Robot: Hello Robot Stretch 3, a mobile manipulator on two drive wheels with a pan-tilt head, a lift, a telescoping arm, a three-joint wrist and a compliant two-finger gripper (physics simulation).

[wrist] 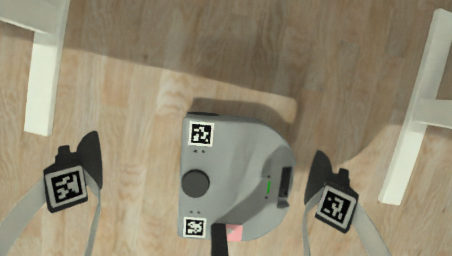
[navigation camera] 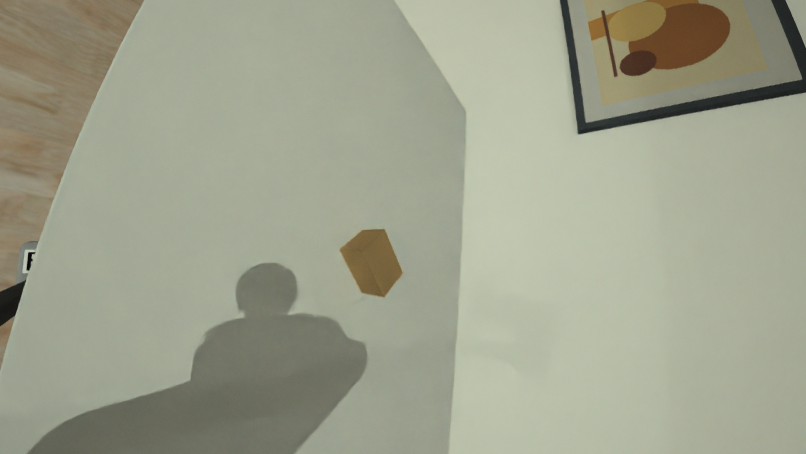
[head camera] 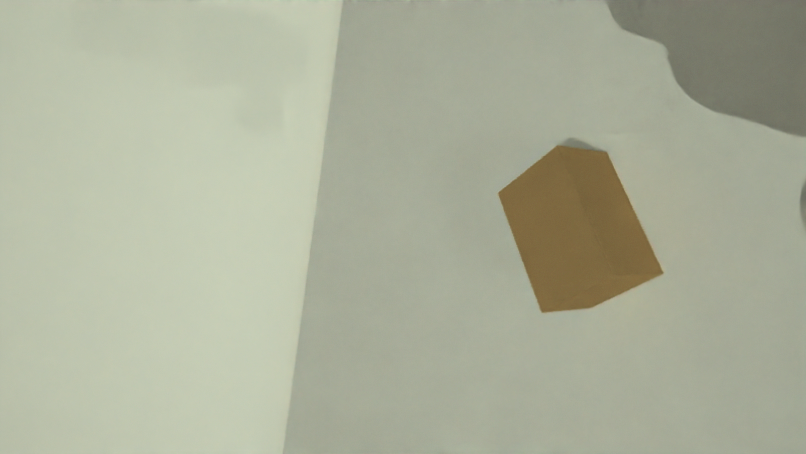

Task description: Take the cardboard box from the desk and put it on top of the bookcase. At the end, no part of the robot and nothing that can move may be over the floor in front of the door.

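Where they show: gripper, fingertip midpoint: [wrist: 207, 160]; robot's base, link origin: [wrist: 200, 163].
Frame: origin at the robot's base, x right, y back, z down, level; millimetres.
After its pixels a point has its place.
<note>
The cardboard box [head camera: 555, 236] {x 288, y -37, z -1001 mm} [navigation camera: 372, 262] {x 266, y -35, z -1001 mm} is brown and stands on the pale grey desk [head camera: 394, 349] {x 526, y -190, z -951 mm} [navigation camera: 214, 157] {x 72, y -148, z -951 mm}, close to the wall. In the head view it is right of the middle. My gripper [wrist: 207, 160] {x 188, y 21, z -564 mm} is open, with its two fingers wide apart and nothing held between them. It hangs over my own grey base, away from the box, which does not show in the wrist view. The bookcase and the door are not recognisable in these views.
The wall [head camera: 141, 281] {x 792, y -165, z -1149 mm} [navigation camera: 564, 236] {x 784, y -95, z -1239 mm} runs along the desk and bears a framed picture [navigation camera: 674, 36] {x 817, y -619, z -1535 mm}. White furniture legs [wrist: 45, 85] [wrist: 407, 160] stand left and right of my base [wrist: 235, 165] {x 55, y 95, z -160 mm}. Wooden floor [navigation camera: 45, 112] {x -192, y -451, z -1 mm} [wrist: 135, 210] {x -184, y -210, z -1 mm} shows beyond the desk's curved edge. Shadows lie on the desk.
</note>
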